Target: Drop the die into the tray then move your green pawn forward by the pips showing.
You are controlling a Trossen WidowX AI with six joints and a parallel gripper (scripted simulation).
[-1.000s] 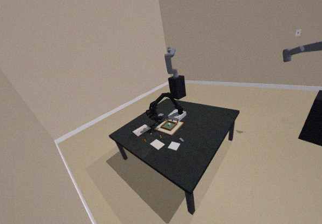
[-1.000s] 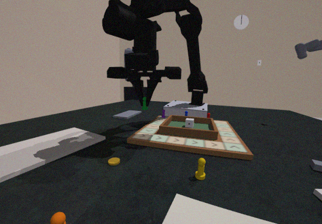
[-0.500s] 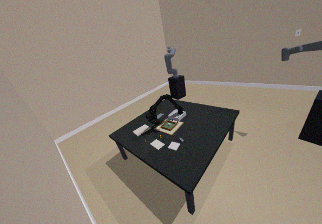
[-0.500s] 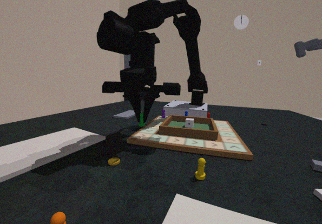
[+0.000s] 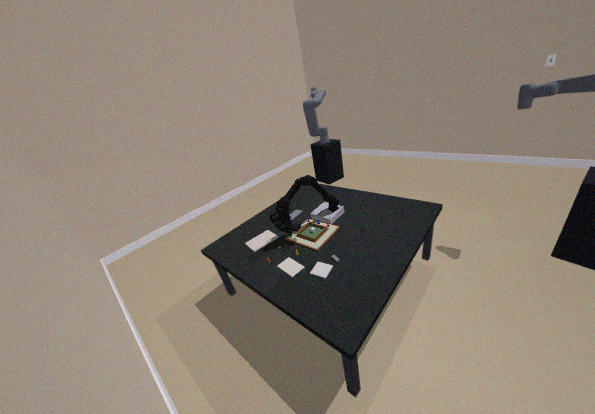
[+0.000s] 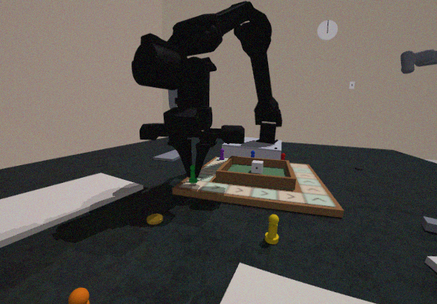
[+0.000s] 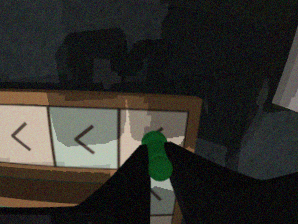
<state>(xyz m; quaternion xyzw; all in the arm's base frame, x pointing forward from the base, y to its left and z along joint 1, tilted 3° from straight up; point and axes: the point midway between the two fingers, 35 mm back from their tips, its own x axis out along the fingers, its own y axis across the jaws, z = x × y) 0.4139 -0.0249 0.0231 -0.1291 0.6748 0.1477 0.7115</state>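
Now: gripper tip 1 cm below the green pawn. The rest, counted from my gripper tip: white die 15 cm behind, 8 cm to the left; yellow pawn 17 cm to the left, 7 cm ahead, 1 cm below; yellow disc 11 cm ahead, 3 cm below, 2 cm to the left.
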